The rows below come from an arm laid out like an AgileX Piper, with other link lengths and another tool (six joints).
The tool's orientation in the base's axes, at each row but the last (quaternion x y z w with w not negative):
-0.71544 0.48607 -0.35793 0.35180
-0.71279 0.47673 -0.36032 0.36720
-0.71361 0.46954 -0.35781 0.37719
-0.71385 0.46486 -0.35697 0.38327
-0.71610 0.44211 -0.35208 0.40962
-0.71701 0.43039 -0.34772 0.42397
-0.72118 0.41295 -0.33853 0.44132
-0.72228 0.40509 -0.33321 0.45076
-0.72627 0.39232 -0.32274 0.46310
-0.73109 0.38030 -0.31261 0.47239
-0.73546 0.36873 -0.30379 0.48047
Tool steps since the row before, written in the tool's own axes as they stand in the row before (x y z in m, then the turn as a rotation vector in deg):
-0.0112 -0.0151 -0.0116 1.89 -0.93 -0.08
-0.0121 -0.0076 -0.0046 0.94 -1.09 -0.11
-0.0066 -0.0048 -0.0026 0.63 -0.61 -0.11
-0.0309 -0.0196 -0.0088 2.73 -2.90 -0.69
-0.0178 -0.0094 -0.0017 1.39 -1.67 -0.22
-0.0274 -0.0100 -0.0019 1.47 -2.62 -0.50
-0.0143 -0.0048 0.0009 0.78 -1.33 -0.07
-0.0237 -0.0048 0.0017 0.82 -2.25 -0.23
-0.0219 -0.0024 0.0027 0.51 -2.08 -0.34
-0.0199 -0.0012 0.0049 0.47 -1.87 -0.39
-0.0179 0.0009 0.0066 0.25 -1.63 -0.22
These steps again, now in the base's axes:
-0.0062 0.0130 0.0167 0.86 -1.54 1.15
-0.0043 0.0127 0.0068 0.63 -0.61 1.15
-0.0023 0.0070 0.0044 0.34 -0.45 0.68
-0.0096 0.0324 0.0165 1.39 -1.91 3.28
-0.0047 0.0185 0.0066 0.89 -0.88 1.79
-0.0090 0.0271 0.0062 0.98 -0.79 2.77
-0.0040 0.0144 0.0023 0.67 -0.36 1.34
-0.0079 0.0229 0.0010 0.81 -0.22 2.25
-0.0077 0.0208 -0.0011 0.53 -0.04 2.10
-0.0059 0.0195 -0.0026 0.41 -0.08 1.92
-0.0047 0.0179 -0.0048 0.37 0.12 1.62

